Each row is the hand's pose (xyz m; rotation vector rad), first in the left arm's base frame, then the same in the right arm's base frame.
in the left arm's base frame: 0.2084 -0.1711 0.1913 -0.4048 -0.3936 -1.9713
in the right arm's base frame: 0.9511 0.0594 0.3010 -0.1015 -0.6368 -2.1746
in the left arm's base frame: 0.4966 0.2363 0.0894 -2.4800 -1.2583 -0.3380
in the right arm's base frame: 1.3097 0.4211 0.3022 -2.6182 -1.2305 -0.8274
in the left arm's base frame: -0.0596 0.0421 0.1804 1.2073 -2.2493 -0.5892
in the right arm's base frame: 0.7350 0.3036 0.1958 1.2290 -2.6404 -0.4105
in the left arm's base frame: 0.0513 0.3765 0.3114 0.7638 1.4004 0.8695
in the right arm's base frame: 0.8390 0.6282 0.3544 0.6355 1.0362 0.8285
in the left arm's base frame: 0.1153 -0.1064 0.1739 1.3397 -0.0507 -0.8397
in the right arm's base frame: 0.8794 0.1342 0.2518 1.4527 -0.4336 -0.7015
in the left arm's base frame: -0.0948 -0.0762 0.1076 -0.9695 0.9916 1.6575
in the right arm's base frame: 0.7111 0.1869 0.1163 -1.1448 0.8257 1.3056
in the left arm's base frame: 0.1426 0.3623 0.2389 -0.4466 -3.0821 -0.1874
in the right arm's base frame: 0.9467 0.5986 0.3183 0.5578 2.7380 0.1958
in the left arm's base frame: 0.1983 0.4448 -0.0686 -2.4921 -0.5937 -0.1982
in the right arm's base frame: 1.1154 0.6563 0.0487 -2.5474 -0.5710 -0.6966
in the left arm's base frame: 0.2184 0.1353 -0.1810 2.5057 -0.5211 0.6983
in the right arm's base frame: 1.1302 0.3410 -0.0472 2.2993 -0.7868 1.0940
